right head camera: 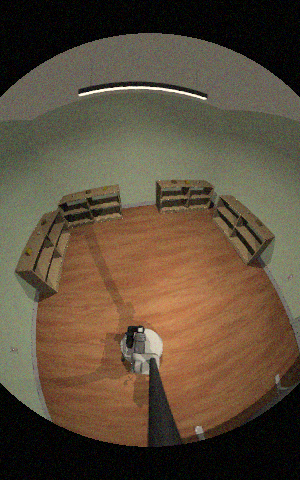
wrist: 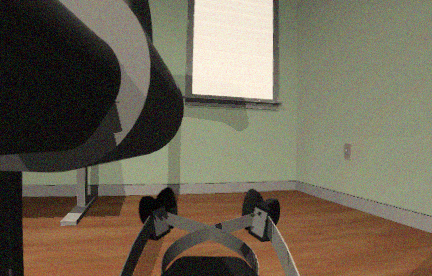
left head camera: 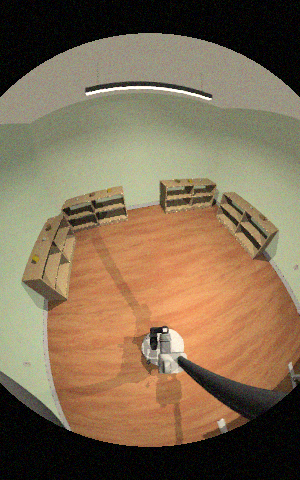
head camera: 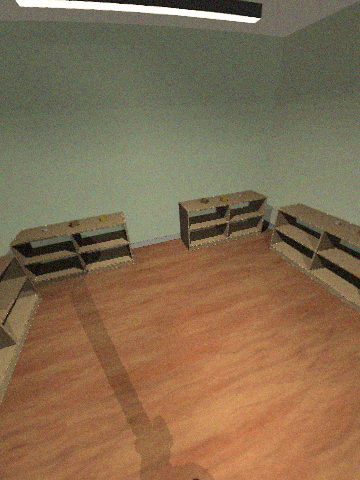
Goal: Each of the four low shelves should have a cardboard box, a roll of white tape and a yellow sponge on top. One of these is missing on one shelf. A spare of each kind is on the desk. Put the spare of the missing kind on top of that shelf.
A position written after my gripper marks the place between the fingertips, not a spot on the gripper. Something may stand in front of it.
Note:
In view: my gripper (wrist: 209, 204) and a grey desk (wrist: 84, 201).

